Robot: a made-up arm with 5 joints.
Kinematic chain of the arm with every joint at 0, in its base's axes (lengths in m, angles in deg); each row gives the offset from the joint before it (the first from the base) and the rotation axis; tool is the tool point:
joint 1: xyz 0 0 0.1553 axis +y
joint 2: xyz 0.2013 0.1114 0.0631 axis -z
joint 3: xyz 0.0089 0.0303 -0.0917 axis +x
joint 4: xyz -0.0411 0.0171 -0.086 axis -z
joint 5: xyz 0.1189 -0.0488 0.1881 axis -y
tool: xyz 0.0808 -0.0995 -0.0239
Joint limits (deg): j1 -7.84..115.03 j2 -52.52..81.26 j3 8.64..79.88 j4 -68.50..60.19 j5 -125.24..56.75
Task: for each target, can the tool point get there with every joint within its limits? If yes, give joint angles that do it. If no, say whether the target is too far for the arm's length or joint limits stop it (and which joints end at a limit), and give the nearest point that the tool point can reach.
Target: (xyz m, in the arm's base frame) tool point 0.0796 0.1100 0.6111
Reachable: no: joint limits stop it (at a limit: joint 1, joint 2, joint 4, joint 5) | nearest point 0.1935 -0.0608 0.3569 | short by 0.327 m
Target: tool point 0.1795 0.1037 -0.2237
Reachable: yes | joints 54.12 -27.63 58.66 -5.46 8.40
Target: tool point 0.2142 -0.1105 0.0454
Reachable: yes | joints 24.09 61.91 62.32 -24.73 12.45
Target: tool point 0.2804 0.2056 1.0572
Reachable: no: too far | nearest point 0.3330 0.1865 0.3798 | short by 0.680 m
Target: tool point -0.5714 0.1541 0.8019
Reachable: no: too far | nearest point -0.2200 0.1241 0.2145 | short by 0.685 m
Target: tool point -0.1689 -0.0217 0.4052
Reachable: no: joint limits stop it (at a limit: joint 1, joint 4, joint 5) | nearest point -0.1504 0.0376 0.2214 | short by 0.194 m
